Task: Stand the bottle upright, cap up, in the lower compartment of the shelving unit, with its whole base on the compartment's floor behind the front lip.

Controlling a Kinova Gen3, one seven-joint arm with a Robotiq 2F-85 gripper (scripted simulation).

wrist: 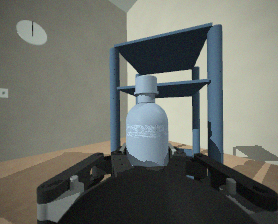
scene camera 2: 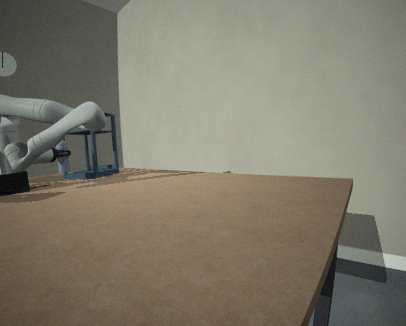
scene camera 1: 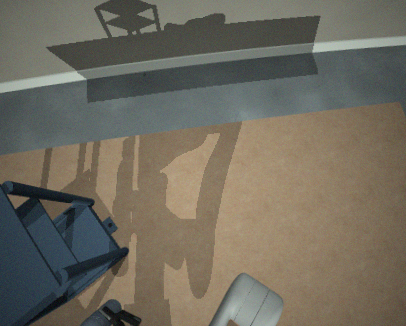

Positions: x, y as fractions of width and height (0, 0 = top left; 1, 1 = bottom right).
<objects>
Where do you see a bottle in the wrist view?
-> At 0.53, 0.63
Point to a shelving unit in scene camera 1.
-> At 0.20, 0.72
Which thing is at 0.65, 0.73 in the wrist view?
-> My gripper.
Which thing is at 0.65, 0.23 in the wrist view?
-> A shelving unit.
</objects>
